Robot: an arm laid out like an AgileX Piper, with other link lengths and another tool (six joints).
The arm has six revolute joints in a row. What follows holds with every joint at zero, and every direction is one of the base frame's. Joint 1 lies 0.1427 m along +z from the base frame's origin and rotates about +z. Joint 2 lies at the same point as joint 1 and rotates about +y. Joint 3 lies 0.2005 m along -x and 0.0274 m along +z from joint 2 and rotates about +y. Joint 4 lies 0.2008 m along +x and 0.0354 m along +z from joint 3 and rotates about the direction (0.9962, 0, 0.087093). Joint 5 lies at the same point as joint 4 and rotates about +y. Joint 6 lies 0.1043 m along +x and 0.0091 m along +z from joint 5 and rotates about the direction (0.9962, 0, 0.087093). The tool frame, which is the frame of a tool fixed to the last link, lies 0.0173 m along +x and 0.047 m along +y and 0.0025 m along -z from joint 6; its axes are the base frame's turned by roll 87.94, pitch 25.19 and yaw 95.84 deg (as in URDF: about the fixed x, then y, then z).
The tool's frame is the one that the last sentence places.
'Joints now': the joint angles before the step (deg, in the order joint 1, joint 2, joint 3, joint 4, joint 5, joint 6). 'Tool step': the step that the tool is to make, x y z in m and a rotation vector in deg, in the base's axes. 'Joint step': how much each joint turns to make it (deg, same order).
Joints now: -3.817 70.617 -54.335 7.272 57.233 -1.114
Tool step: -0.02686 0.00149 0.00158 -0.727 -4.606 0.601
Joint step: 0.002 -10.590 7.996 0.000 -1.968 -0.930
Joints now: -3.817 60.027 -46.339 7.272 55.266 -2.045
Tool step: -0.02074 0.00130 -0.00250 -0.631 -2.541 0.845
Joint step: -0.001 -7.874 5.649 0.001 -0.251 -0.995
